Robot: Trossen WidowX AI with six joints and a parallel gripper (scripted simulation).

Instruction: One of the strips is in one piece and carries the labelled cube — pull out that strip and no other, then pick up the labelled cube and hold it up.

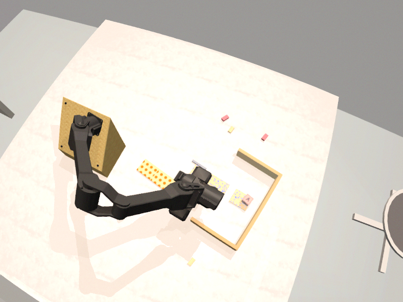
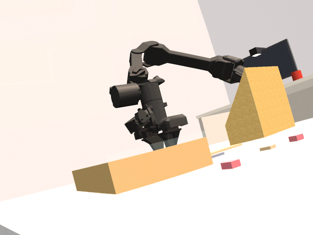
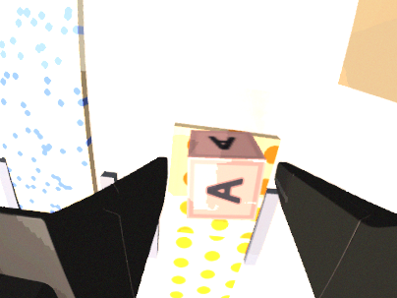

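Now: gripper tip 11 cm past the orange-dotted strip, 1 cm to the right of it and 2 cm above it. The rest, counted from my gripper tip: blue-speckled strip 2 cm ahead, 10 cm to the left, 2 cm below.
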